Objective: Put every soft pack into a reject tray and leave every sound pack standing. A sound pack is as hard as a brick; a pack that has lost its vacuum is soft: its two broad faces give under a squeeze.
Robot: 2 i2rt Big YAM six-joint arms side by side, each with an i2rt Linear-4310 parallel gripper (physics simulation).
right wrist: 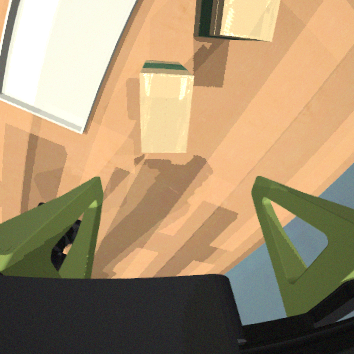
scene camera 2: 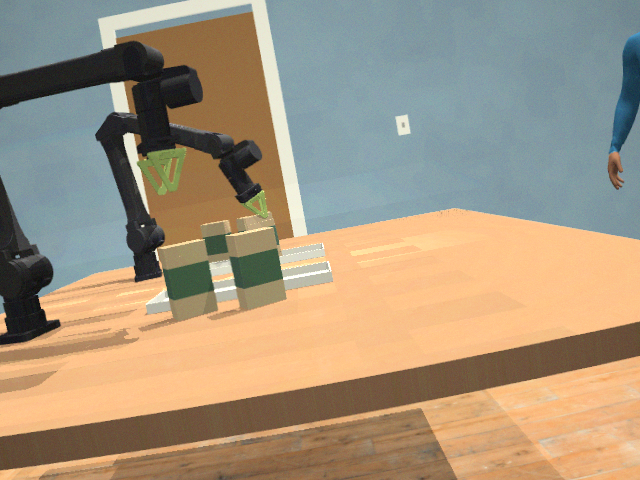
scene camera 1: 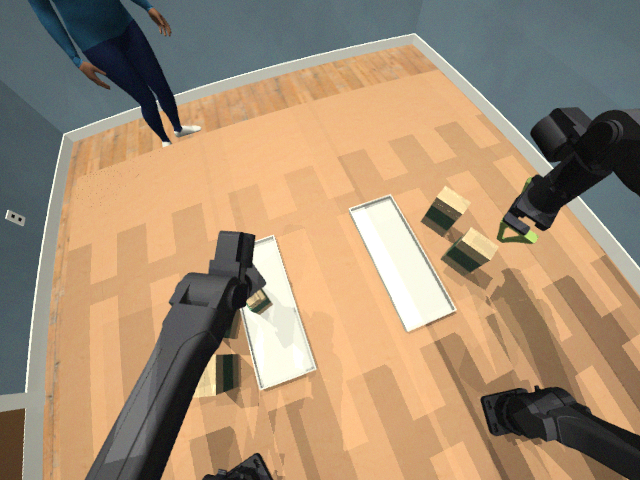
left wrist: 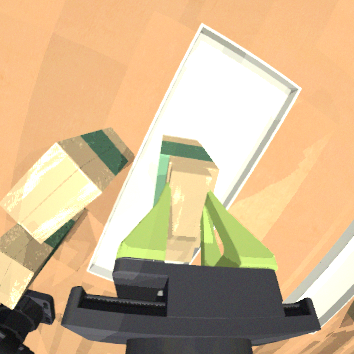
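Where they show: left gripper, fingertip midpoint: (scene camera 2: 265, 217) (left wrist: 185, 189); right gripper, fingertip midpoint: (right wrist: 180, 184) (scene camera 2: 167, 193) (scene camera 1: 508, 225); left arm's base, link origin: (scene camera 2: 149, 277) (left wrist: 28, 301); right arm's base, link origin: (scene camera 2: 29, 335) (scene camera 1: 507, 410).
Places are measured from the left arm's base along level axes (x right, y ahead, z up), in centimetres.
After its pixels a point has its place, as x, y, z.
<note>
My left gripper (scene camera 2: 264, 213) {24.9, 38.1, 13.4} (left wrist: 185, 189) {24.9, 38.1, 13.4} is shut on a tan pack with a green band (scene camera 1: 258, 301) {26.0, 31.7, 13.3} (left wrist: 192, 172) {24.8, 39.8, 14.5}, over the left reject tray (scene camera 1: 295, 341) {27.2, 20.8, 0.3} (left wrist: 235, 85) {30.0, 48.8, 0.3}. Whether the pack touches the tray floor cannot be told. Two packs stand left of that tray: one (scene camera 1: 231, 329) {14.8, 32.4, 3.5} (left wrist: 55, 190) {15.0, 36.1, 14.0} partly behind the arm, the other (scene camera 1: 223, 374) {10.5, 22.8, 9.6} (left wrist: 15, 265) {10.6, 27.0, 14.0} nearer the arm base. My right gripper (scene camera 2: 163, 190) {79.3, 11.4, 24.0} (right wrist: 180, 184) {79.3, 11.4, 24.0} is open and empty, high beside two standing packs: the nearer pack (scene camera 1: 469, 250) {76.0, 12.3, 12.4} (scene camera 2: 187, 279) {81.2, 11.8, 7.4} (right wrist: 166, 110) {78.6, 12.6, 14.0} and the farther pack (scene camera 1: 445, 209) {80.3, 24.5, 11.7} (scene camera 2: 256, 268) {85.3, 24.6, 7.2} (right wrist: 245, 20) {83.0, 22.2, 14.0}.
The right reject tray (scene camera 1: 403, 263) {65.2, 20.9, 0.3} (scene camera 2: 310, 276) {76.2, 36.6, 1.9} (right wrist: 60, 65) {63.2, 11.9, 0.3} lies left of the right-hand packs in scene camera 1, with nothing in it. The left arm (scene camera 1: 170, 372) {19.1, 20.8, 43.6} covers part of the left tray in scene camera 1. A person (scene camera 1: 124, 62) stands beyond the table's far edge.
</note>
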